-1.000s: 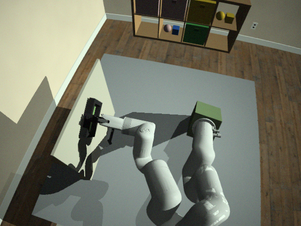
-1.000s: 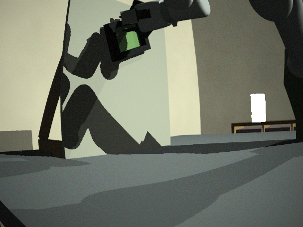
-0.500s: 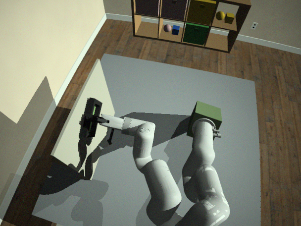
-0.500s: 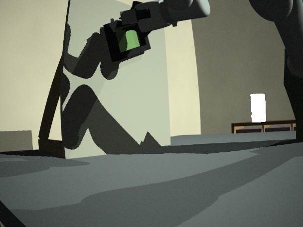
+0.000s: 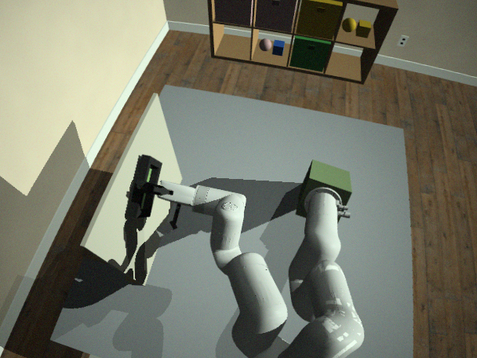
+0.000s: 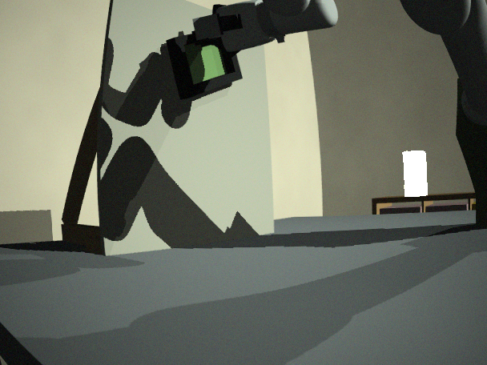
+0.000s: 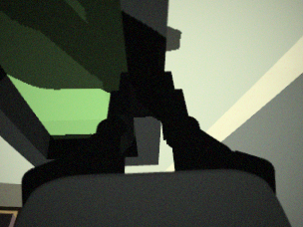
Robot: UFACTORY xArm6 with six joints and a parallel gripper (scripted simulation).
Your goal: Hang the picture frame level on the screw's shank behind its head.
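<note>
My hand is 5 cm above the picture frame, 2 cm to the left of it and 2 cm short of it. Also, from my hand: pale wall panel: 16 cm below, 4 cm ahead, 2 cm to the right.
</note>
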